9 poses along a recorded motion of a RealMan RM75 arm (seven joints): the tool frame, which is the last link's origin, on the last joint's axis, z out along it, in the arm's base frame.
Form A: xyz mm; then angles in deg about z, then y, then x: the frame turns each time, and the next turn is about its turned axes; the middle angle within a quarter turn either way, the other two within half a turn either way.
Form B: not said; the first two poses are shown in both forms.
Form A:
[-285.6 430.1 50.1 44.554 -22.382 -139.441]
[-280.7 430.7 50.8 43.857 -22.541 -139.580]
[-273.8 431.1 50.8 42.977 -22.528 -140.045]
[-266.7 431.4 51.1 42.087 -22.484 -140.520]
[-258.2 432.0 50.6 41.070 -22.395 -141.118]
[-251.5 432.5 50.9 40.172 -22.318 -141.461]
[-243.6 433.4 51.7 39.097 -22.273 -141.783]
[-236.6 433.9 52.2 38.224 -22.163 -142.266]
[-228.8 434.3 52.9 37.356 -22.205 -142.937]
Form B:
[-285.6 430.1 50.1 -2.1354 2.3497 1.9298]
[-280.7 430.7 50.8 -2.1402 2.3506 1.9133]
[-273.8 431.1 50.8 -2.1443 2.3575 1.8920]
[-266.7 431.4 51.1 -2.1478 2.3648 1.8707]
[-258.2 432.0 50.6 -2.1517 2.3742 1.8462]
[-251.5 432.5 50.9 -2.1534 2.3798 1.8271]
[-243.6 433.4 51.7 -2.1556 2.3848 1.8045]
[-236.6 433.9 52.2 -2.1581 2.3927 1.7843]
[-228.8 434.3 52.9 -2.1661 2.4021 1.7588]

